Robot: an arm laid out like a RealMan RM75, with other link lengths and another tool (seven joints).
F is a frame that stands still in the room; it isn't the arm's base.
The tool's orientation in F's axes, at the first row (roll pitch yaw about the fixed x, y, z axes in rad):
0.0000, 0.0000, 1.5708
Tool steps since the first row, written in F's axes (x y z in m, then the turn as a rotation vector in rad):
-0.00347, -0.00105, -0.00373, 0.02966, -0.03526, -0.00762
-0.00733, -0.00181, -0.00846, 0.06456, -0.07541, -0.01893
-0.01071, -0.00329, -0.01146, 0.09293, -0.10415, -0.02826
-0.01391, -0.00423, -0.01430, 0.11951, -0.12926, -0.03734
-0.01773, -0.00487, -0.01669, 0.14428, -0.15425, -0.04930
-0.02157, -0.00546, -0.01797, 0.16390, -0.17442, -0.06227
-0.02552, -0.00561, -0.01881, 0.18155, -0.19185, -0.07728
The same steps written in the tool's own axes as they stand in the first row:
-0.00105, 0.00347, -0.00373, -0.03526, -0.02966, -0.00762
-0.00181, 0.00733, -0.00846, -0.07541, -0.06456, -0.01893
-0.00329, 0.01071, -0.01146, -0.10415, -0.09293, -0.02826
-0.00423, 0.01391, -0.01430, -0.12926, -0.11951, -0.03734
-0.00487, 0.01773, -0.01669, -0.15425, -0.14428, -0.04930
-0.00546, 0.02157, -0.01797, -0.17442, -0.16390, -0.06227
-0.00561, 0.02552, -0.01881, -0.19185, -0.18155, -0.07728

